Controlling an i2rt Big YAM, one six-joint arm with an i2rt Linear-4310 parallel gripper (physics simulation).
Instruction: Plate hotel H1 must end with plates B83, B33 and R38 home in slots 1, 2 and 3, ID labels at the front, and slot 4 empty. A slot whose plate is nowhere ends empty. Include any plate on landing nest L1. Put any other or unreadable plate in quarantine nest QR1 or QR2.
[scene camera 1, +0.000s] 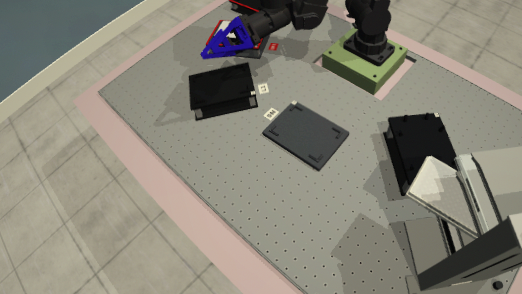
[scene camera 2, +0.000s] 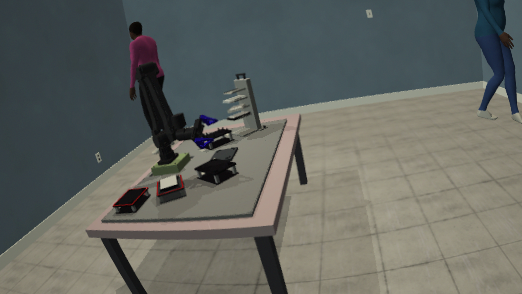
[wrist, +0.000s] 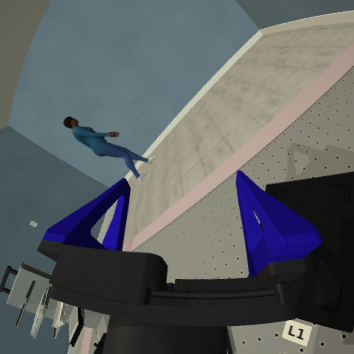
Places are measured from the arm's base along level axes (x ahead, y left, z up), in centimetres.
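Where they show: gripper, fingertip midpoint: (scene camera 1: 206, 53) (scene camera 2: 215, 129) (wrist: 179, 179); arm's base, link origin: (scene camera 1: 368, 49) (scene camera 2: 168, 160).
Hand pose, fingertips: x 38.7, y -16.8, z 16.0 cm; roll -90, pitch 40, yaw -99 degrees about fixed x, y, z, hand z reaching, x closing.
Observation:
Each offset is from my fingertips to the top centre of the thing. "spot": to the spot under its first point.
My gripper (scene camera 1: 202, 54) (scene camera 2: 214, 131) (wrist: 179, 179) is open and empty, high above the table near the quarantine nests in scene camera 1. Landing nest L1 {dx -3.4, dy -4.2, dz -14.1 cm} (scene camera 1: 222, 86) (scene camera 2: 216, 167) (wrist: 332, 240) is black and bears no plate. A white plate {dx -21.2, dy -17.0, dz -14.2 cm} (scene camera 2: 169, 182) lies on one red-rimmed quarantine nest {spot: dx -19.3, dy -21.6, dz -19.2 cm} (scene camera 2: 171, 196), partly behind the gripper in scene camera 1. The other red-rimmed nest {dx -38.6, dy -25.8, dz -15.1 cm} (scene camera 2: 131, 198) is empty. Plate hotel H1 (scene camera 2: 254, 107) (wrist: 25, 286) holds pale plates; a pale plate {dx -4.8, dy +52.4, dz -1.6 cm} (scene camera 1: 434, 184) shows on top. The lowest level looks dark. No plate ID is readable.
A flat dark grey nest {dx -7.6, dy +20.0, dz -17.9 cm} (scene camera 1: 306, 135) (scene camera 2: 225, 154) labelled N6 lies between L1 and a black stand with pegs {spot: dx -20.1, dy +42.2, dz -13.7 cm} (scene camera 1: 422, 137) beside the hotel. The arm's green base (scene camera 1: 345, 70) (scene camera 2: 170, 165) stands at the table's edge. Two people stand beyond the table.

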